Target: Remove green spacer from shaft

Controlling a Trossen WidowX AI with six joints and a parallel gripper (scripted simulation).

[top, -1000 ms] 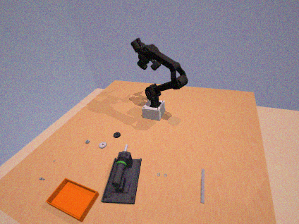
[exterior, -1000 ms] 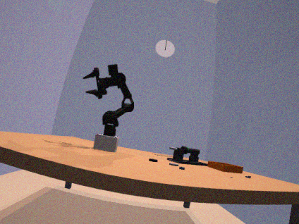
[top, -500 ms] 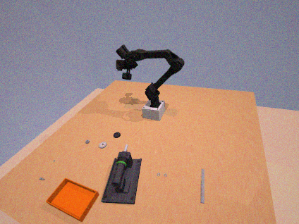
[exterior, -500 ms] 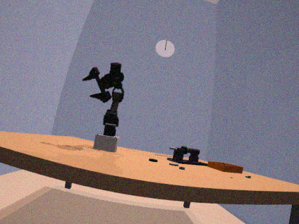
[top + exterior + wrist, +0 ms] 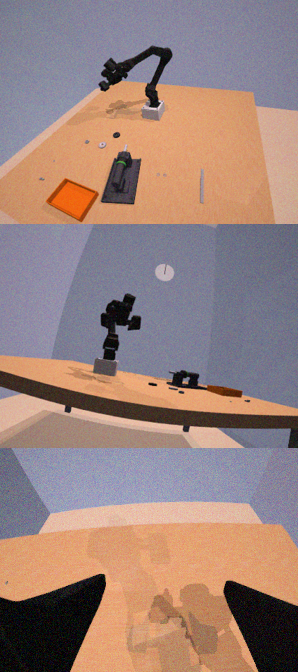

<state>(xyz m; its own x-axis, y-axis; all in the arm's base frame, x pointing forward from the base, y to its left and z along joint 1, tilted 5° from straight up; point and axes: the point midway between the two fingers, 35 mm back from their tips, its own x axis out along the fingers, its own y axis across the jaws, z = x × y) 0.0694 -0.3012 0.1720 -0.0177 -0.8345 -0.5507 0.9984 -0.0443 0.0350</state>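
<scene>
My gripper tip is 380 mm short of the pale shaft, 340 mm to the right of it and 140 mm above it. The rest, counted from my gripper tip: black washer 210 mm ahead, 170 mm to the left, 220 mm below; green spacer 430 mm ahead, 360 mm to the left, 140 mm below; dark baseplate 460 mm ahead, 370 mm to the left, 170 mm below.
</scene>
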